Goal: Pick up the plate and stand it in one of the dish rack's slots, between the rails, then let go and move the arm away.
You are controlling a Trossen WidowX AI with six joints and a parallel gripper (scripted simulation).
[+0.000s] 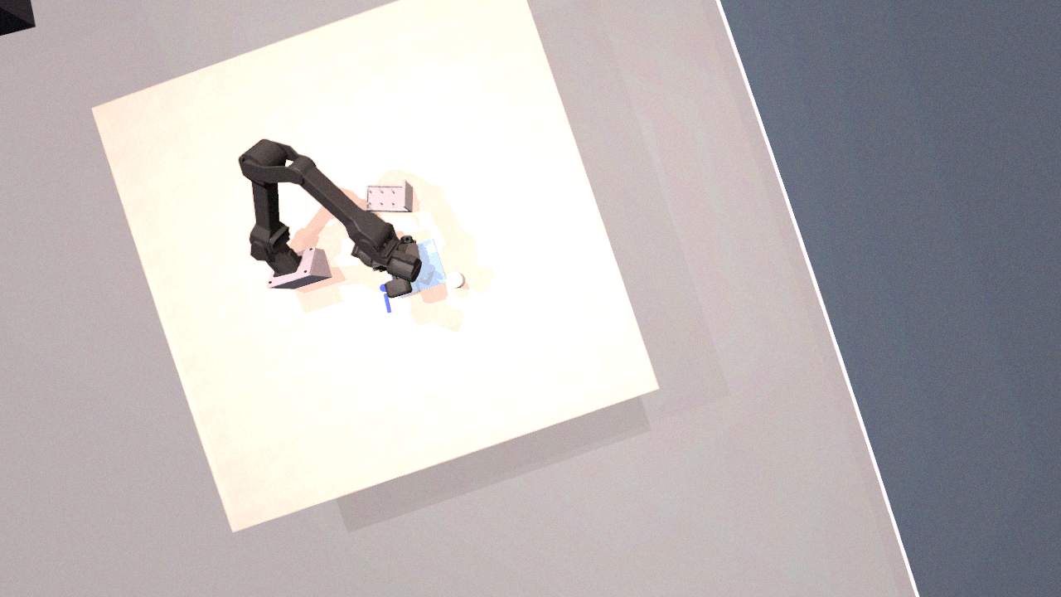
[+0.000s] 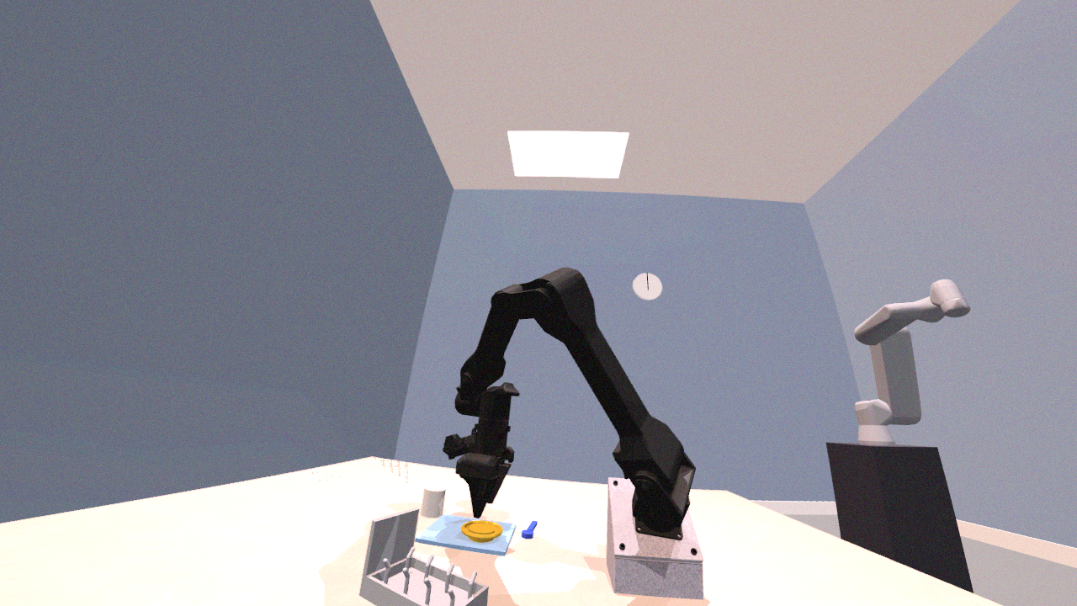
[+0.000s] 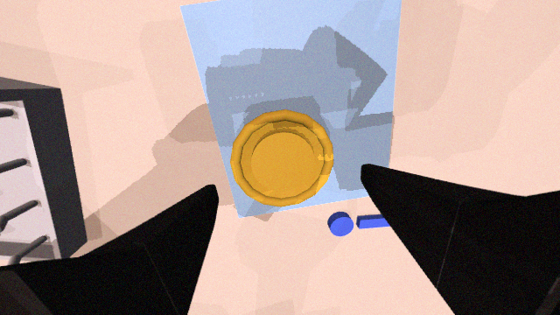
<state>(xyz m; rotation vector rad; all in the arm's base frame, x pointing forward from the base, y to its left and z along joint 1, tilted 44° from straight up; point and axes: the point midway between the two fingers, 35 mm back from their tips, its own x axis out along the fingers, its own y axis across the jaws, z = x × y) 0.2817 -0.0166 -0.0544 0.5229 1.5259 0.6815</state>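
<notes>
The yellow plate is 3 cm below my gripper tip. Also, from my gripper tip: white cup 14 cm ahead, 8 cm to the right, 2 cm below; light blue mat 5 cm below, 3 cm ahead, 2 cm to the right; blue spoon 7 cm to the right, 7 cm behind, 5 cm below.
</notes>
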